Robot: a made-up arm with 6 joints.
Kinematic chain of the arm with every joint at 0, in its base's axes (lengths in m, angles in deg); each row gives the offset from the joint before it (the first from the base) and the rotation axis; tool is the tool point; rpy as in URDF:
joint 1: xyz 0 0 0.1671 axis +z
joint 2: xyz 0 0 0 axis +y
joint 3: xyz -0.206 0 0.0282 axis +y
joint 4: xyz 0.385 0 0.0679 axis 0.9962 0 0.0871
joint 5: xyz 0 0 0 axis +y
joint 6: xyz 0.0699 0 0.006 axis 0.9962 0 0.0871
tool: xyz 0 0 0 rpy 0 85 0
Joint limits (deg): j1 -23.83..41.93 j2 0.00..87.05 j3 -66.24..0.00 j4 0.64..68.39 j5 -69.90..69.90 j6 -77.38..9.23
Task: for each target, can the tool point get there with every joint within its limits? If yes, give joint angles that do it. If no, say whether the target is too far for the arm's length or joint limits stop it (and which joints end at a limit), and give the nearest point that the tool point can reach.
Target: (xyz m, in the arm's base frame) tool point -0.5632 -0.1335 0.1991
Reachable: no: joint limits stop it (at a limit: joint 2, joint 3, joint 4, joint 5) | nearest point -0.1631 -0.0387 0.6191 | short by 0.588 m
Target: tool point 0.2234 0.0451 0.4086
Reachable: yes | joints 11.19 10.50 -24.36 10.65 3.86 -3.08
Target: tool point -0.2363 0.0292 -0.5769
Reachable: no: too far | nearest point 0.0444 0.0659 -0.0680 | short by 0.582 m
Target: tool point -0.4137 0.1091 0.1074
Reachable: no: joint limits stop it (at a limit: joint 1, joint 2, joint 3, joint 5) | nearest point 0.0155 0.0799 -0.0366 | short by 0.454 m
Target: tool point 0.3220 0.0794 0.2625
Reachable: yes | joints 19.34 48.43 -26.98 60.60 -31.37 -0.58
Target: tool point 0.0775 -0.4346 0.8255
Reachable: no: too far | nearest point 0.1269 -0.1170 0.6034 | short by 0.391 m
